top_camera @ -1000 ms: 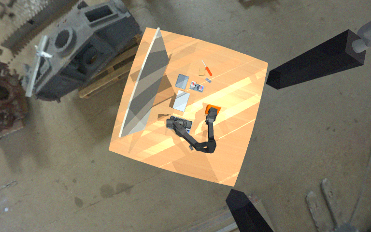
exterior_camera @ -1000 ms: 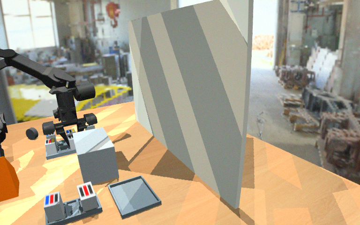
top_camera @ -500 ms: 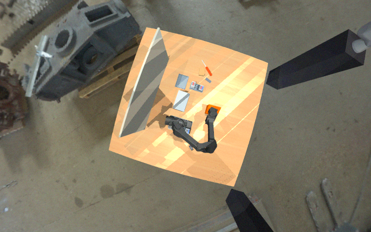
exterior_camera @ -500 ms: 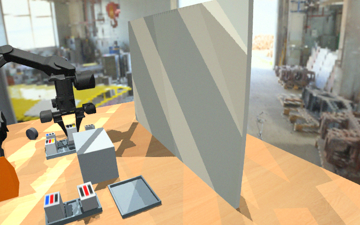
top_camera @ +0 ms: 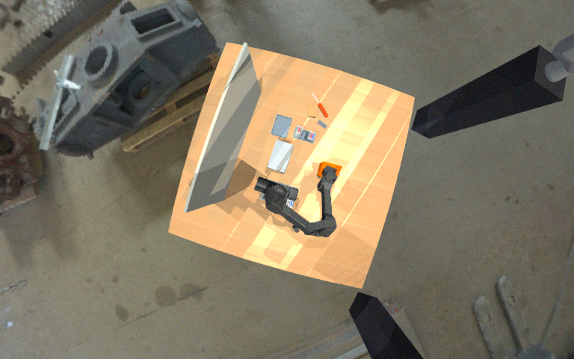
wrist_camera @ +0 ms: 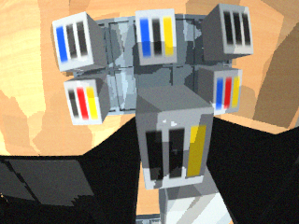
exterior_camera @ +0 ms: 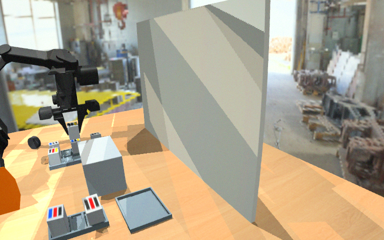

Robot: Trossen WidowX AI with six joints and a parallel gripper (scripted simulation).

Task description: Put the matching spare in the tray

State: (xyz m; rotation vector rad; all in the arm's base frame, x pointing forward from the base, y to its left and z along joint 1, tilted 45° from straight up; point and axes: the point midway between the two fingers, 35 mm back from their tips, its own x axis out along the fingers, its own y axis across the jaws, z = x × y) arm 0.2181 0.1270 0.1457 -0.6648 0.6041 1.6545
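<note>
Right now my gripper tip is 140 mm short of the grey tray, 340 mm to the left of it and 90 mm above it. From my gripper tip the other things lie so: mounted unit (60 mm ahead, 160 mm to the right, 40 mm below); rack (30 mm to the left, 90 mm below); black puck (170 mm behind, 180 mm to the left, 70 mm below).
</note>
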